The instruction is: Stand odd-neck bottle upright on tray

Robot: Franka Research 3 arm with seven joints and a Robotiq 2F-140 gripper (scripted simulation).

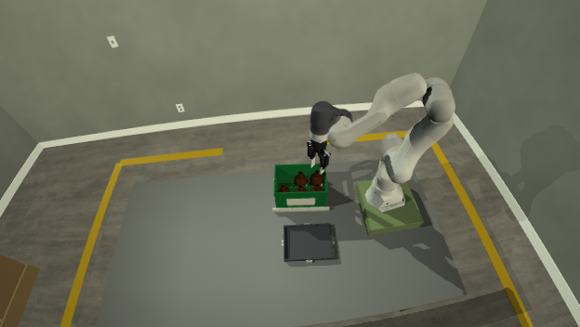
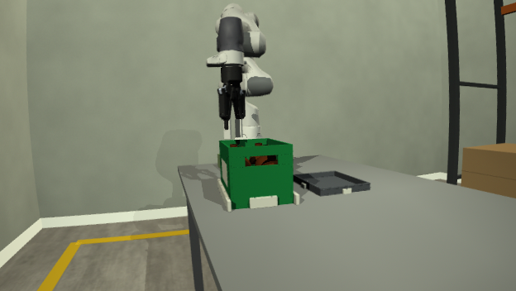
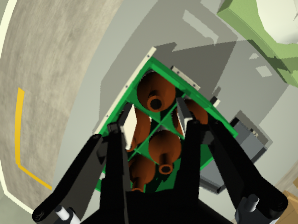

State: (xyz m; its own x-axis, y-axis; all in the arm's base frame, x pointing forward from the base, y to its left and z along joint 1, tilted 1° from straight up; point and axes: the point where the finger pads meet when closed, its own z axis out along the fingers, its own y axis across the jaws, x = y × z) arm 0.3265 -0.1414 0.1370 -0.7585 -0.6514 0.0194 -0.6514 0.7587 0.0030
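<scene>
Now: hand 90 mm short of the green crate, 40 mm to the right of it and 130 mm above it. From my hand the other things lie so: dark grey tray 80 mm ahead, 330 mm to the left, 200 mm below.
</scene>
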